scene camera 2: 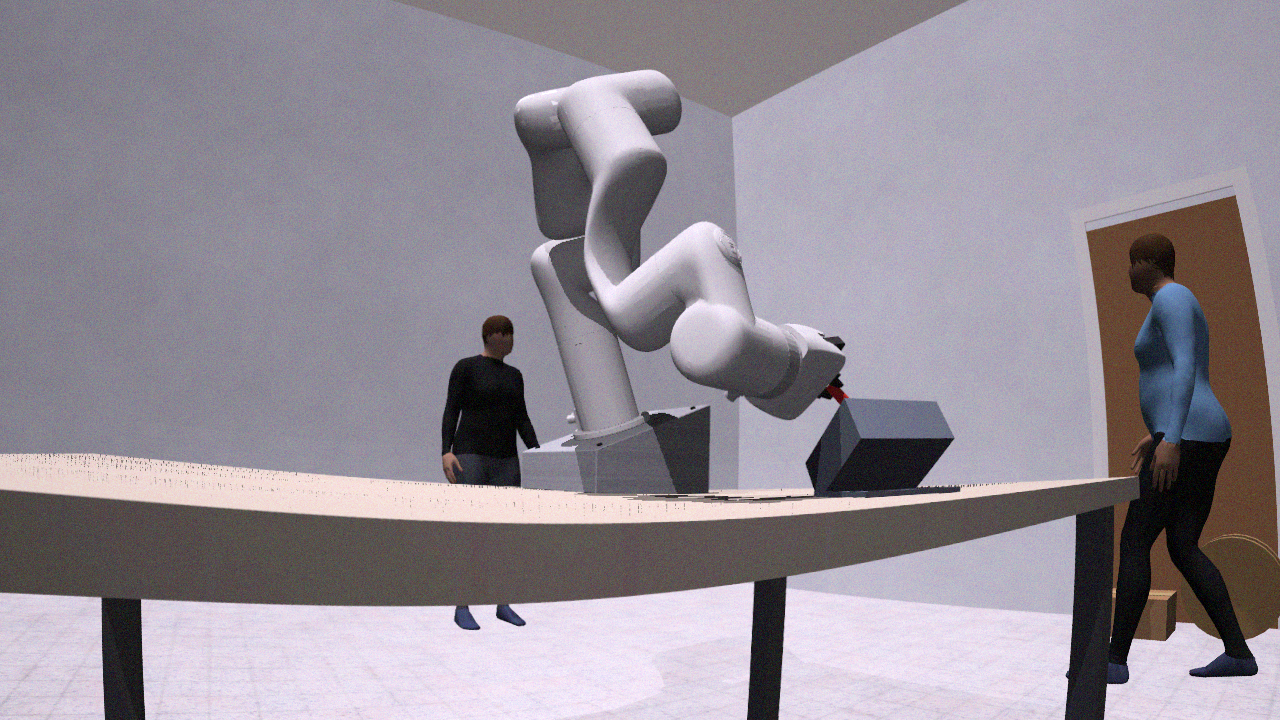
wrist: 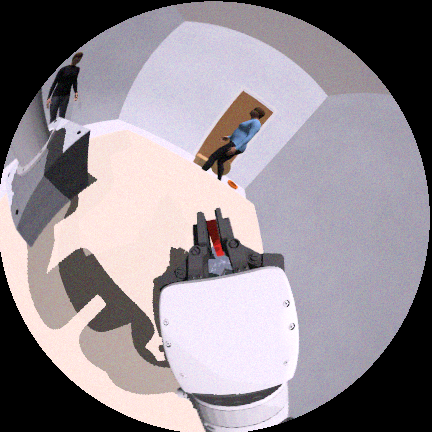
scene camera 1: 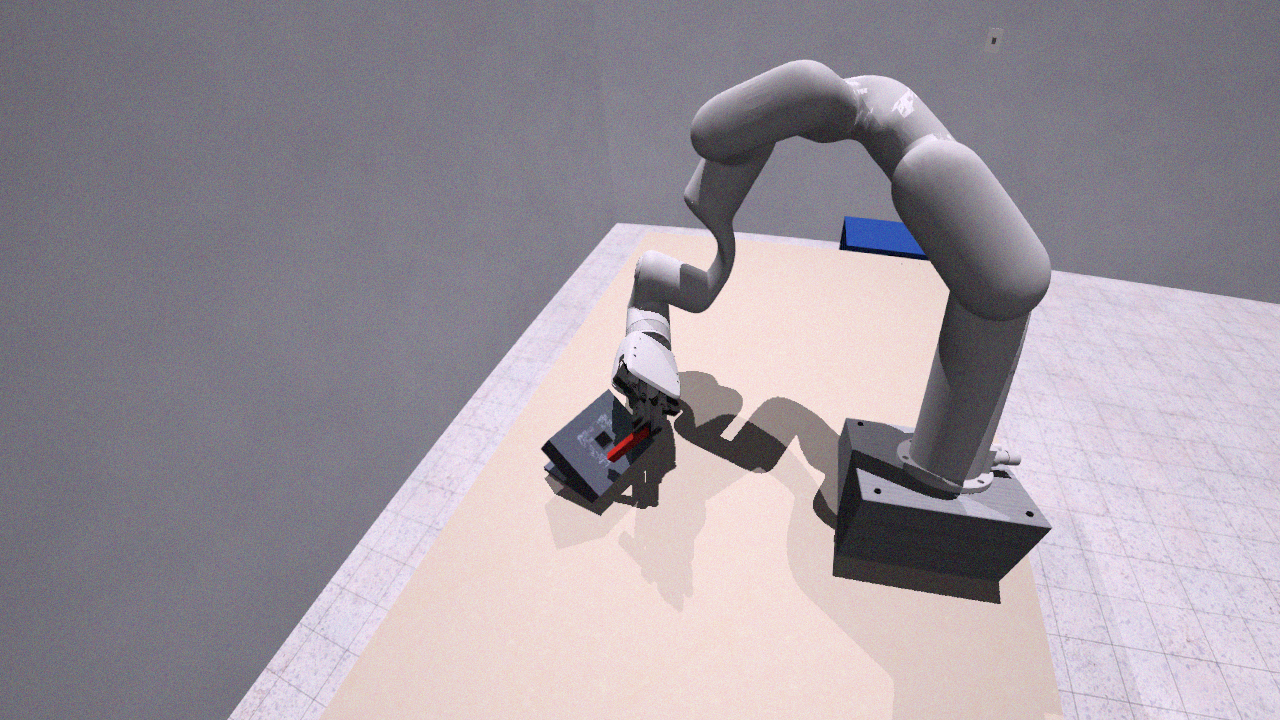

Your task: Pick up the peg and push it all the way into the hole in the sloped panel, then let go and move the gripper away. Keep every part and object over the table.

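Seen in the pictures: gripper, between the fingertips: (scene camera 2: 829, 383) (wrist: 210, 217) (scene camera 1: 647, 431); arm's base, origin of its link: (scene camera 2: 612, 428) (scene camera 1: 942, 466).
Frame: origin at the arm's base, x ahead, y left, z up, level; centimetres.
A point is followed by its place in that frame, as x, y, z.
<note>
The red peg (scene camera 1: 627, 443) @(42.8, -0.2, 1.2) (scene camera 2: 836, 394) @(41.4, -1.5, 2.1) (wrist: 215, 237) @(41.9, -1.5, 1.7) is held tilted between the fingers of my gripper (scene camera 1: 652, 429) @(39.9, -0.6, 3.7) (wrist: 210, 217) @(39.9, -0.6, 3.7), which is shut on it. In scene camera 2 the gripper (scene camera 2: 832, 390) @(39.9, -0.6, 3.7) is close to the top edge of the panel block. The dark grey sloped panel (scene camera 1: 586, 461) @(49.3, 0.1, -3.3) (scene camera 2: 895, 419) @(52.3, -7.8, -2.1) stands on the table; a small part of it shows behind the peg in the wrist view. Its square hole (scene camera 1: 604, 439) @(47.8, -5.0, -4.2) is visible and empty. The peg's free end is over the panel face, beside the hole on the lower right in scene camera 1. Whether it touches the face cannot be told.
A blue block (scene camera 1: 881, 237) lies at the far end of the table (scene camera 1: 501, 617) @(56.9, 21.8, -10.1) (scene camera 2: 358, 555) @(57.9, -66.1, -11.6). The robot's grey base box (scene camera 1: 930, 537) @(3.6, 9.6, -1.9) (scene camera 2: 644, 456) @(11.6, -4.4, -4.7) (wrist: 45, 200) @(11.7, -4.0, -5.4) stands at the right in scene camera 1. Two people stand beyond the table.
</note>
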